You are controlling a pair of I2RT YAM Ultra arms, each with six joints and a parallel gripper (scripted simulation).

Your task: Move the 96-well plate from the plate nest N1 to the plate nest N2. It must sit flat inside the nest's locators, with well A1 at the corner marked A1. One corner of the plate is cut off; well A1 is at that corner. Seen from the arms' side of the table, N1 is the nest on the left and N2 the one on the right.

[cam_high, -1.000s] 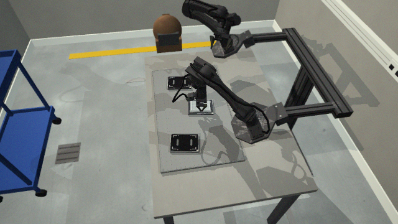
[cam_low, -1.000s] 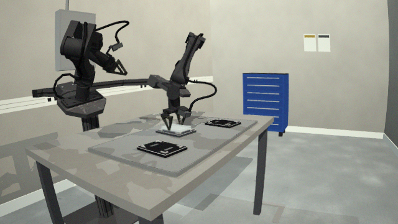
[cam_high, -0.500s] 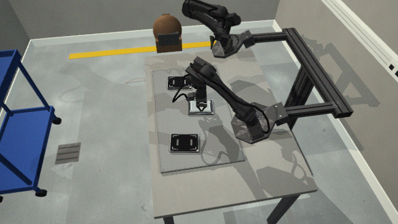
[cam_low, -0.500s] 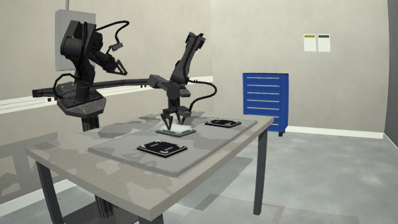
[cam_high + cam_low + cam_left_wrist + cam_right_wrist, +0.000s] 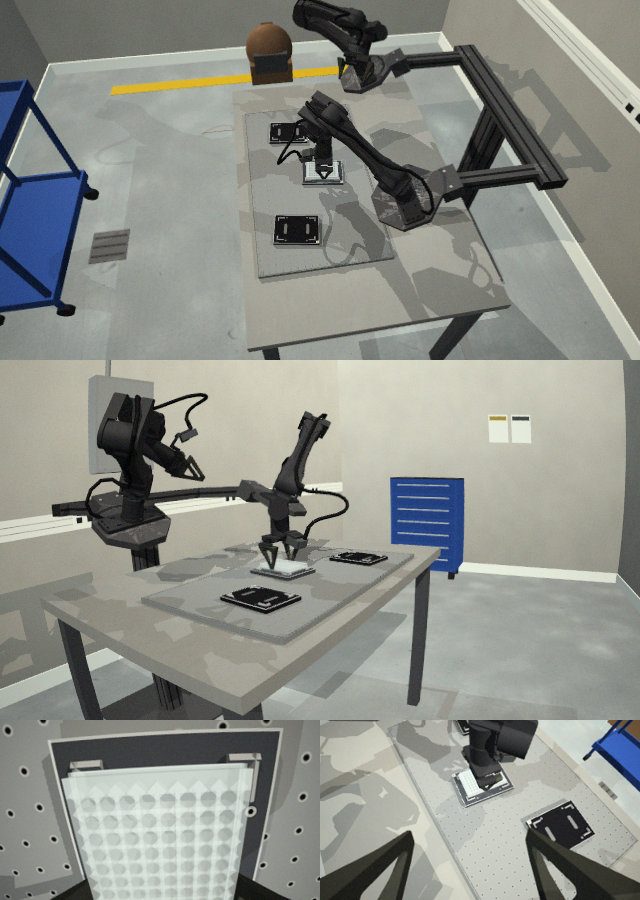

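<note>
The white 96-well plate lies 1 cm below my left hand and 1 cm ahead of it.
</note>
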